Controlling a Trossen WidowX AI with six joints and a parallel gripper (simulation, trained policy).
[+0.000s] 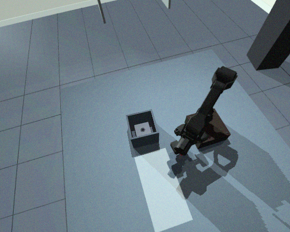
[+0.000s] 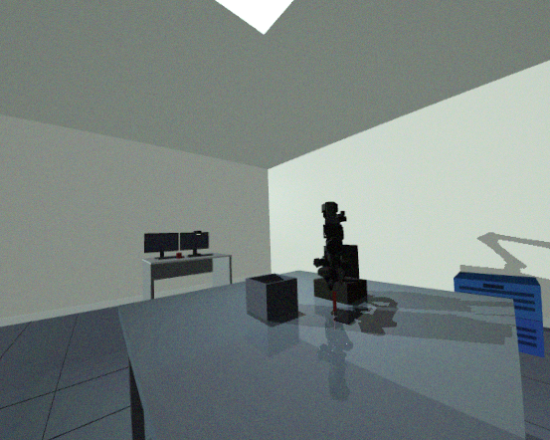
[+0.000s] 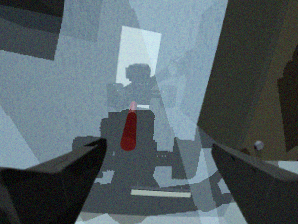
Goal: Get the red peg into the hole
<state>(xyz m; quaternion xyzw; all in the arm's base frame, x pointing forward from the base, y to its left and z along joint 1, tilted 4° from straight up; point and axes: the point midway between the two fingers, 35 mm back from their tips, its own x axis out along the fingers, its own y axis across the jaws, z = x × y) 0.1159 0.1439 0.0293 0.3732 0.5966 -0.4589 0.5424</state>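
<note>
The red peg is 20 mm ahead of my gripper tip, 10 mm to the left of it and 50 mm below it. The rest, counted from my gripper tip: grey plate 240 mm ahead, 150 mm to the right, 50 mm below.
</note>
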